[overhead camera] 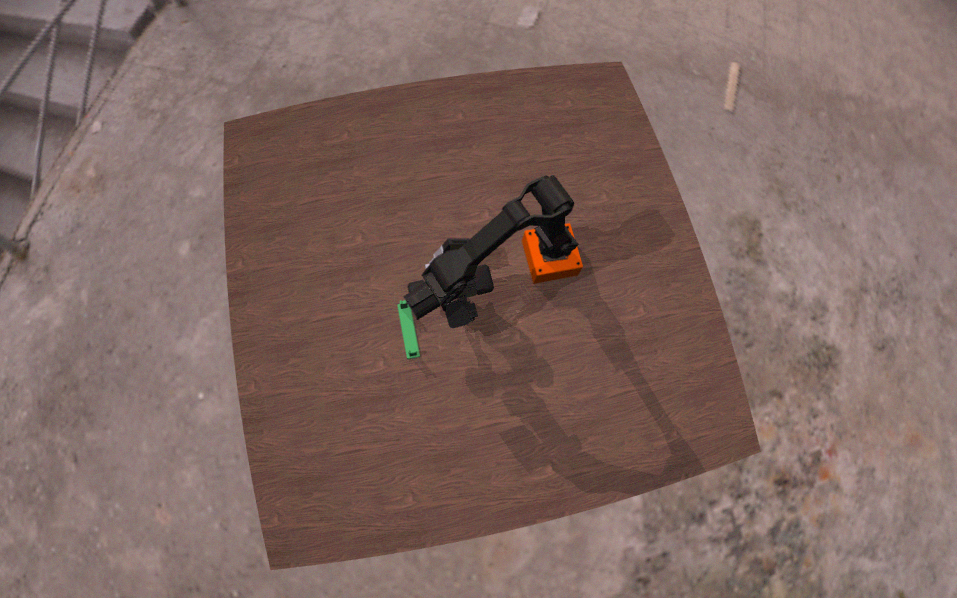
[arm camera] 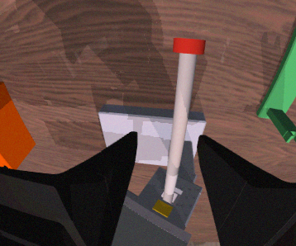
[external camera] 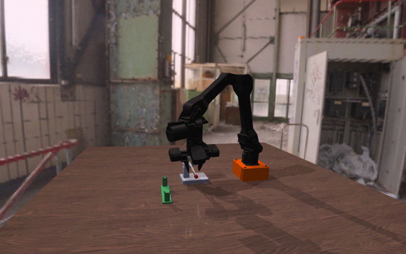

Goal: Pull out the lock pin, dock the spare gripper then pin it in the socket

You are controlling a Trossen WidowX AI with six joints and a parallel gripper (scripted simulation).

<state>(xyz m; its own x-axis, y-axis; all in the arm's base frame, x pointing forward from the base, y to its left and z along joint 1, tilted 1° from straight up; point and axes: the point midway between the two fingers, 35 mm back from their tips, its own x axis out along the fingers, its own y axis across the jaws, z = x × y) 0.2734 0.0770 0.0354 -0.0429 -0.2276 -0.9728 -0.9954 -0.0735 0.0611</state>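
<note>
Right now my gripper tip is 6 cm to the left of the grey mount and 1 cm above it. From my gripper tip the other things lie so: green stand (11 cm ahead, 6 cm to the left, 4 cm below); then spare gripper (6 cm to the right, 6 cm above, 1 cm behind).
</note>
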